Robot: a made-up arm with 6 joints. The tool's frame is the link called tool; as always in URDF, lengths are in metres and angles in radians.
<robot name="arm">
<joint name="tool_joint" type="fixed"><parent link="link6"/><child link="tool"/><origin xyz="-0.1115 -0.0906 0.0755" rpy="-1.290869 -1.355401 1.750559"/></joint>
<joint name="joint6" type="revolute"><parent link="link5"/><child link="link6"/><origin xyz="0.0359 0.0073 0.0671"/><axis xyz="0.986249 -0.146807 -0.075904"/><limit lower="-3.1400" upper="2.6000"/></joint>
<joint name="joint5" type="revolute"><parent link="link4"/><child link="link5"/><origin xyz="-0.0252 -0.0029 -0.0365"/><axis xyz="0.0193 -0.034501 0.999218"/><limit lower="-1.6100" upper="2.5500"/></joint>
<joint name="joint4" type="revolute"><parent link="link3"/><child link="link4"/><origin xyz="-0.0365 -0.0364 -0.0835"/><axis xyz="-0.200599 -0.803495 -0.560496"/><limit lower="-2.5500" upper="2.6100"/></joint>
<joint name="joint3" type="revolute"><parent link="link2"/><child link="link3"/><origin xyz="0.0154 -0.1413 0.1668"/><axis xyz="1 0 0"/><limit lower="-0.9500" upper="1.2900"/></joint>
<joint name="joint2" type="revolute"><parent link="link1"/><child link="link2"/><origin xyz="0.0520 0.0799 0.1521"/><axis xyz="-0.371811 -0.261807 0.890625"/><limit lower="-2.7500" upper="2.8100"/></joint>
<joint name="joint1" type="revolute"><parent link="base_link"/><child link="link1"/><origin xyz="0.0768 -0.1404 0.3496"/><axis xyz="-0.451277 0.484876 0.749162"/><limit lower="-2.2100" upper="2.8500"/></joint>
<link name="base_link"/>
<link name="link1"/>
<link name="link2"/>
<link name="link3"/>
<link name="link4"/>
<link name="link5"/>
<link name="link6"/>
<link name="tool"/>
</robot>
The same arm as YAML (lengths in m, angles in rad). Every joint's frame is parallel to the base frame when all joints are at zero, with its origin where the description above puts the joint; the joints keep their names.
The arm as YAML. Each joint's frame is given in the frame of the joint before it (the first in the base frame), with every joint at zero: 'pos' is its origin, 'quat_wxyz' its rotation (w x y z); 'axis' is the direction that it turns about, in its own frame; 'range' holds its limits. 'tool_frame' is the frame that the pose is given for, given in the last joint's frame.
length_unit: m
angle_unit: rad
joints:
  - joint: joint1
    pos: [0.0768, -0.1404, 0.3496]
    quat_wxyz: [1.0, 0.0, 0.0, 0.0]
    axis: [-0.451277, 0.484876, 0.749162]
    range: [-2.21, 2.85]
  - joint: joint2
    pos: [0.052, 0.0799, 0.1521]
    quat_wxyz: [1.0, 0.0, 0.0, 0.0]
    axis: [-0.371811, -0.261807, 0.890625]
    range: [-2.75, 2.81]
  - joint: joint3
    pos: [0.0154, -0.1413, 0.1668]
    quat_wxyz: [1.0, 0.0, 0.0, 0.0]
    axis: [1.0, 0.0, 0.0]
    range: [-0.95, 1.29]
  - joint: joint4
    pos: [-0.0365, -0.0364, -0.0835]
    quat_wxyz: [1.0, 0.0, 0.0, 0.0]
    axis: [-0.200599, -0.803495, -0.560496]
    range: [-2.55, 2.61]
  - joint: joint5
    pos: [-0.0252, -0.0029, -0.0365]
    quat_wxyz: [1.0, 0.0, 0.0, 0.0]
    axis: [0.0193, -0.034501, 0.999218]
    range: [-1.61, 2.55]
  - joint: joint6
    pos: [0.0359, 0.0073, 0.0671]
    quat_wxyz: [1.0, 0.0, 0.0, 0.0]
    axis: [0.986249, -0.146807, -0.075904]
    range: [-3.14, 2.6]
tool_frame:
  pos: [-0.1115, -0.0906, 0.0755]
  quat_wxyz: [0.688327, 0.084253, -0.680717, 0.236076]

